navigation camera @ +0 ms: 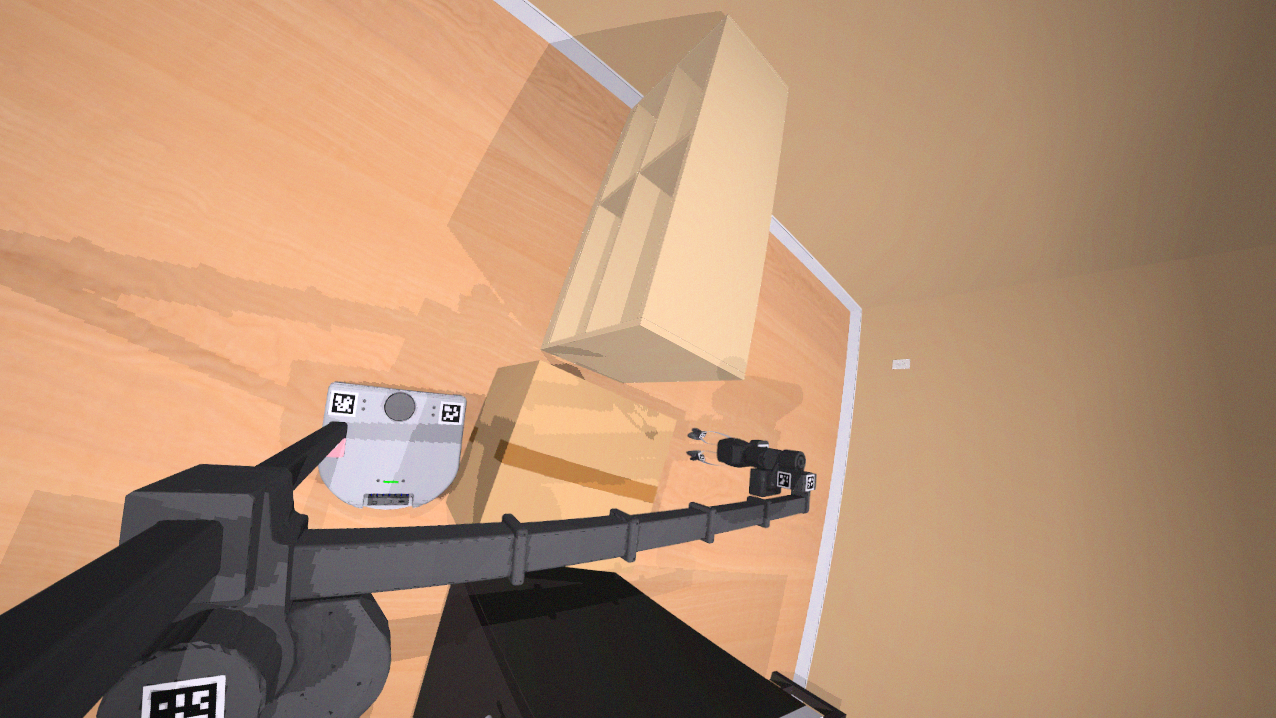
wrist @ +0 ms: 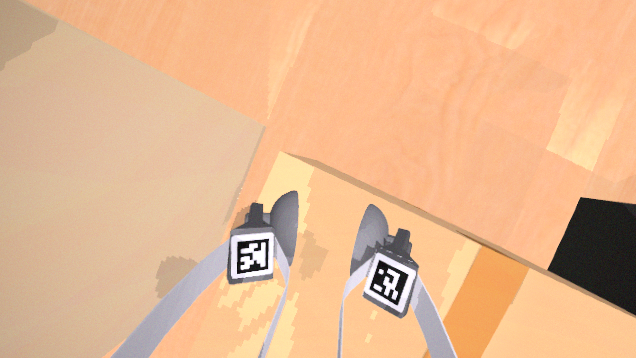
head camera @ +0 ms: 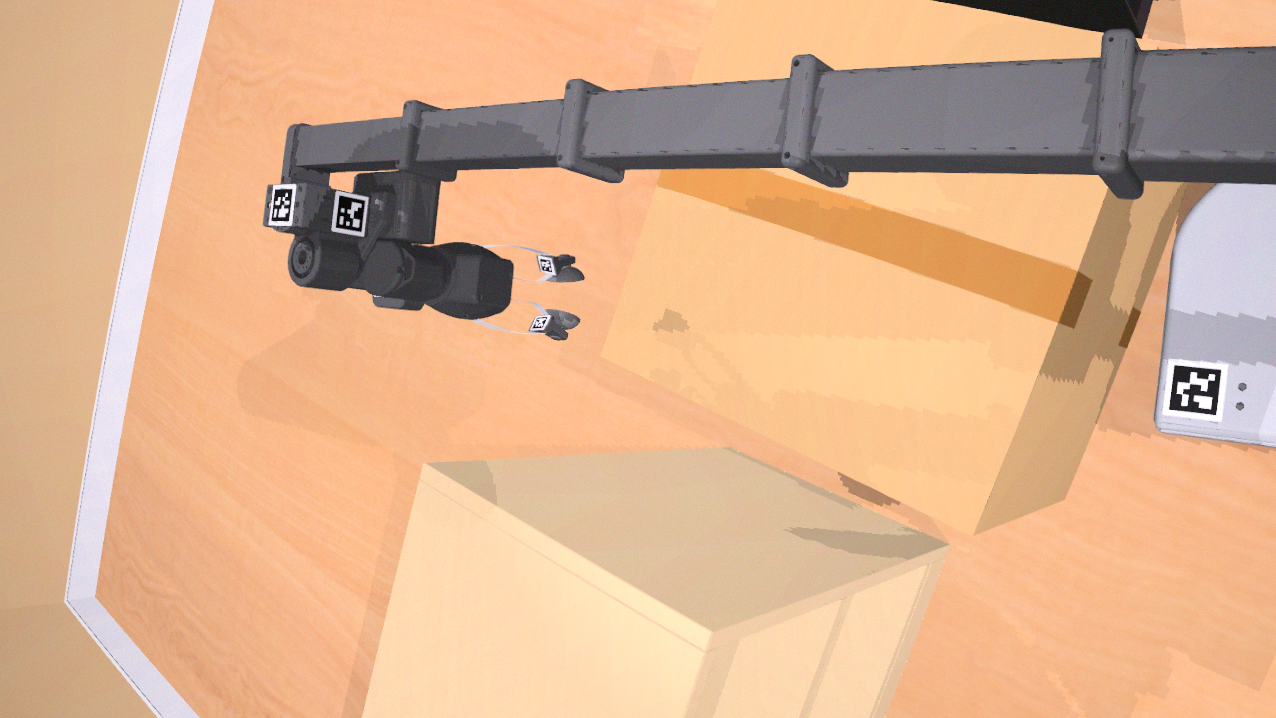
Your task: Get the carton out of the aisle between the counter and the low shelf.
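Pixels of known places: gripper, fingertip midpoint: (navigation camera: 689, 443) (wrist: 329, 221) (head camera: 572, 299); robot's base at its link origin: (navigation camera: 399, 405).
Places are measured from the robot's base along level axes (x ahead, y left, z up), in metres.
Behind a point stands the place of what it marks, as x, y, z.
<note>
The carton (head camera: 847, 357) @(0.006, -0.424, 0.406) (navigation camera: 588, 410) @(0.044, -0.425, 0.406) (wrist: 550, 320) @(-0.240, -0.616, 0.406), a large tan box with an orange tape stripe, stands on the floor between the black counter (head camera: 1088, 10) @(-0.447, -0.295, 0.080) (navigation camera: 606, 642) @(-0.481, -0.447, 0.547) (wrist: 600, 250) @(-0.526, -0.655, 0.108) and the low shelf (head camera: 678, 526) @(0.202, -0.585, 0.423) (navigation camera: 713, 196) @(0.646, -0.628, 0.610) (wrist: 125, 150) @(0.177, -0.701, 0.423). One carton corner is close to a shelf corner; I cannot tell if they touch. My gripper (head camera: 562, 297) @(-0.023, -0.689, 0.510) (navigation camera: 694, 444) @(-0.023, -0.689, 0.510) (wrist: 329, 221) @(-0.023, -0.689, 0.510) is open and empty, beyond the carton's wall-side edge, fingers pointing back toward it. In the wrist view the fingers overlap the carton; contact cannot be told. My arm hides part of the carton.
My telescoping arm (head camera: 696, 125) @(-0.103, -0.316, 0.867) (navigation camera: 580, 540) @(-0.099, -0.184, 0.870) extends across above the carton, beside the counter. My base (head camera: 1222, 285) @(-0.113, -0.115, 0.159) (navigation camera: 392, 446) @(-0.100, 0.006, 0.159) stands close to the carton's near side. The room wall (head camera: 53, 267) @(-0.006, -2.690, 0.270) (navigation camera: 1026, 446) @(-0.003, -2.691, 1.089) with its white baseboard (head camera: 116, 357) @(0.225, -2.726, 0.056) (navigation camera: 825, 535) @(-0.708, -2.523, 0.025) lies behind the gripper.
</note>
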